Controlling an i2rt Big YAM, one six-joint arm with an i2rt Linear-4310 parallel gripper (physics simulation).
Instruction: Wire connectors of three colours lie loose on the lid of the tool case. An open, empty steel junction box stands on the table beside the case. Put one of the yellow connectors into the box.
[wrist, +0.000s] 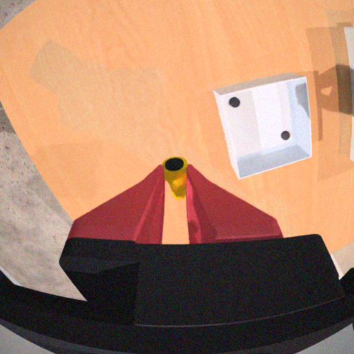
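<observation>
My gripper (175, 173) is shut on a yellow connector (176, 182), held at the tips of the red fingers with its dark round open end facing the camera. The open steel junction box (247, 120) stands on the table to the right of and above the fingertips in the view. Its inside shows two dark round spots on the floor and no connector. The held connector is outside the box, to its left. The connectors on the lid do not show.
The wooden table (190, 50) lies below, with soft shadows on it. Part of a pale object (349, 45) shows at the right edge, beyond the box. Grey speckled floor (30, 200) shows past the table's left edge.
</observation>
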